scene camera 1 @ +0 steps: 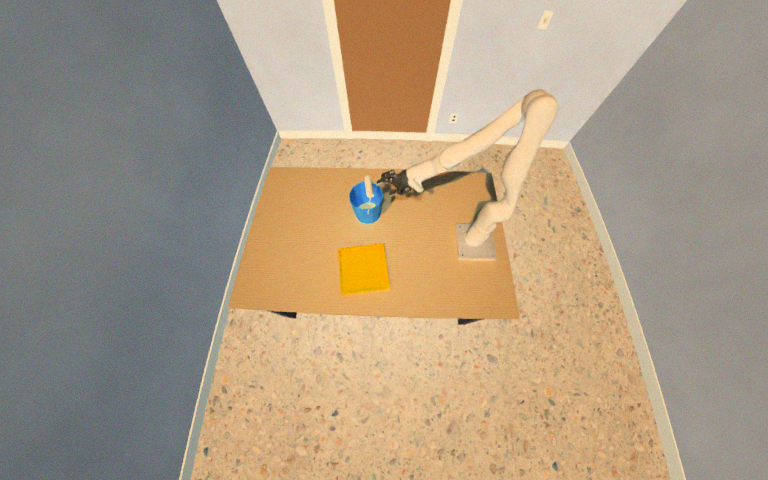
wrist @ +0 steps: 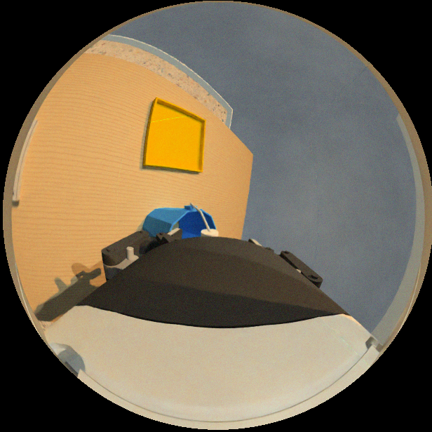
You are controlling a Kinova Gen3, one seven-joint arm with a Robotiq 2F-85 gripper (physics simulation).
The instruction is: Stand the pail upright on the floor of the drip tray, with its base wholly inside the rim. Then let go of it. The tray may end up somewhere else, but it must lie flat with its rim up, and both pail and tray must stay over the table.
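Seen in the pictures: gripper, fingertip midpoint: [scene camera 1: 383,189]; arm's base, link origin: [scene camera 1: 472,238].
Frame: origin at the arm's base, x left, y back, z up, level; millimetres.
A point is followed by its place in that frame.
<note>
A blue pail [scene camera 1: 367,213] {x -66, y -560, z 132 mm} [wrist: 161,220] stands upright on the table, behind the tray in the scene view. Its handle, with a white grip [scene camera 1: 368,186] {x -151, y -553, z 236 mm} [wrist: 209,233], is raised over the pail's opening. The yellow drip tray [scene camera 1: 364,268] {x 168, y -576, z -22 mm} [wrist: 175,142] lies flat on the table with its rim up, apart from the pail. My gripper [scene camera 1: 384,187] {x -104, y -482, z 278 mm} is open and empty, just right of the pail's upper part and beside the handle grip in the scene view. In the wrist view the gripper's dark housing hides the fingertips and the pail's lower part.
The wooden table [scene camera 1: 294,243] {x 31, y -966, z -26 mm} [wrist: 90,130] carries the pail, the tray and the arm's base plate [scene camera 1: 475,251] {x 76, y 4, z -3 mm} at its right. The arm [scene camera 1: 481,138] {x -92, y -154, z 583 mm} arches over the table's back right. A wall with a brown door [scene camera 1: 390,67] stands behind the table.
</note>
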